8 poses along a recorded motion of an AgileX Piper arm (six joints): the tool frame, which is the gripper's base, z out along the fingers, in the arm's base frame.
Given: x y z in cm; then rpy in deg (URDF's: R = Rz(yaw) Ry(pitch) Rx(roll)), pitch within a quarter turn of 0, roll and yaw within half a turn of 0.
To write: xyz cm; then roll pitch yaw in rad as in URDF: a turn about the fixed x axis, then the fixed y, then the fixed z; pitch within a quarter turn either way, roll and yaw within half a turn. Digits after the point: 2 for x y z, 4 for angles.
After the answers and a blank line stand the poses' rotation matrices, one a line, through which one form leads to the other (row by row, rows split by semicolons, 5 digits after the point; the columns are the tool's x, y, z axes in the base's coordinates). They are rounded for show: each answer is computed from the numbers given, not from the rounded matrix.
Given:
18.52 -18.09 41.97 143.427 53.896 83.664
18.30 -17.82 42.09 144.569 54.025 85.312
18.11 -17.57 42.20 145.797 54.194 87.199
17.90 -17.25 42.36 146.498 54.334 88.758
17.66 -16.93 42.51 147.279 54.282 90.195
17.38 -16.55 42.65 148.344 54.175 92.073
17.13 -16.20 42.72 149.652 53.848 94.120
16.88 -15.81 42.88 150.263 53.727 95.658
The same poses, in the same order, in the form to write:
18.52 -18.09 41.97 2.5033 0.9407 1.4602
18.30 -17.82 42.09 2.5232 0.9429 1.4890
18.11 -17.57 42.20 2.5446 0.9459 1.5219
17.90 -17.25 42.36 2.5569 0.9483 1.5491
17.66 -16.93 42.51 2.5705 0.9474 1.5742
17.38 -16.55 42.65 2.5891 0.9455 1.6070
17.13 -16.20 42.72 2.6119 0.9398 1.6427
16.88 -15.81 42.88 2.6226 0.9377 1.6695

0.06503 0.85132 0.52060; 0.58565 0.38984 -0.71066; -0.80795 0.35110 -0.47323
0.04801 0.85043 0.52389; 0.58547 0.40099 -0.70458; -0.80927 0.34055 -0.47865
0.02859 0.84834 0.52868; 0.58434 0.41493 -0.69741; -0.81100 0.32887 -0.48386
0.01264 0.84339 0.53715; 0.58292 0.43025 -0.68926; -0.81243 0.32183 -0.48619
-0.00199 0.83981 0.54287; 0.58379 0.44173 -0.68122; -0.81190 0.31557 -0.49116
-0.02117 0.83526 0.54944; 0.58493 0.45604 -0.67074; -0.81081 0.30718 -0.49823
-0.04238 0.83143 0.55401; 0.58840 0.46891 -0.65871; -0.80745 0.29806 -0.50909
-0.05833 0.82466 0.56262; 0.58875 0.48355 -0.64773; -0.80621 0.29346 -0.51372

